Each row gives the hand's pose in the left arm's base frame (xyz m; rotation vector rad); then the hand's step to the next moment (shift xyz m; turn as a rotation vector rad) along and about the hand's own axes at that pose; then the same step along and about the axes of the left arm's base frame.
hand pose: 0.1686 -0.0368 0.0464 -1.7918 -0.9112 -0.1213
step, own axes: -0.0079 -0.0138 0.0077 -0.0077 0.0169 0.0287
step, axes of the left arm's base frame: -0.0168 0.0043 0.0035 -0.0043 0.0179 -0.0288
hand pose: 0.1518 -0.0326 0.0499 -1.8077 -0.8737 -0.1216
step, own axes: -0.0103 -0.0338 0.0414 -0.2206 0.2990 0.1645
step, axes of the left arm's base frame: -0.0412 0.0354 0.0039 -0.0291 -0.0180 -0.4049
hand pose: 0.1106 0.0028 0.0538 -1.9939 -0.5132 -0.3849
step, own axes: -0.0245 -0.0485 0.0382 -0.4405 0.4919 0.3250
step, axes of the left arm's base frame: -0.0438 0.0493 0.0079 -0.1118 0.0041 -0.7274
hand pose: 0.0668 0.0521 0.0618 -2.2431 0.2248 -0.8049
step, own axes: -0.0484 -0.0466 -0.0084 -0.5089 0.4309 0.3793
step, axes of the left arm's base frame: -0.0468 0.0470 0.0134 -0.1372 0.1056 -0.7474
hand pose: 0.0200 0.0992 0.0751 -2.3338 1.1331 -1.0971
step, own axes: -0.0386 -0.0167 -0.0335 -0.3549 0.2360 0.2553
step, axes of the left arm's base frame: -0.0316 0.0418 0.0121 -0.0688 0.1148 -0.4784
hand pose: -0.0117 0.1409 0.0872 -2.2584 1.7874 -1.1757
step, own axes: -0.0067 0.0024 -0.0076 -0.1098 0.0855 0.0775
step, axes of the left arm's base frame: -0.0066 0.0080 0.0008 -0.0324 0.0319 -0.1527
